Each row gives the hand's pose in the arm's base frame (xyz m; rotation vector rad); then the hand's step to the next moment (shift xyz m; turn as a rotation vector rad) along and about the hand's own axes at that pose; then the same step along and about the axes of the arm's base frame.
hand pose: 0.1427 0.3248 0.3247 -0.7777 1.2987 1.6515
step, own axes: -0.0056 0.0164 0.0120 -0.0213 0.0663 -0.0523
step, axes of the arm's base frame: -0.0120 0.0089 0.0149 -0.0530 -0.0609 0.0328
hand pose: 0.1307 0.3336 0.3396 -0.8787 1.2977 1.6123
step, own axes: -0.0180 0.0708 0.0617 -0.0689 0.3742 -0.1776
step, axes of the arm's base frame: -0.0591 0.0509 0.0553 -0.3192 -0.2187 0.1632
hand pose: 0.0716 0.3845 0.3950 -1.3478 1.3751 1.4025
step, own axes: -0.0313 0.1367 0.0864 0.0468 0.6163 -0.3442
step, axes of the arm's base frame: -0.1423 0.0687 0.0463 -0.5442 -0.4359 0.1195
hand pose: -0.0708 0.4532 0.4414 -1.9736 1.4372 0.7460
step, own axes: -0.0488 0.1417 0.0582 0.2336 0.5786 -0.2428
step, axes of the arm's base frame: -0.1547 0.0379 -0.0220 -0.4691 -0.4710 -0.0798
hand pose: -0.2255 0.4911 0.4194 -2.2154 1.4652 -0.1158
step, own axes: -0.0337 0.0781 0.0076 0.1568 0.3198 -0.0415
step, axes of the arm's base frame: -0.0779 0.0080 -0.0341 -0.2175 -0.2532 -0.1310
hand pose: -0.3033 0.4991 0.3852 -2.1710 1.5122 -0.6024
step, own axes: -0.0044 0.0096 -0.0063 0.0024 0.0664 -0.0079
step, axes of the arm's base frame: -0.0123 0.0005 -0.0008 -0.0542 -0.0240 -0.0310
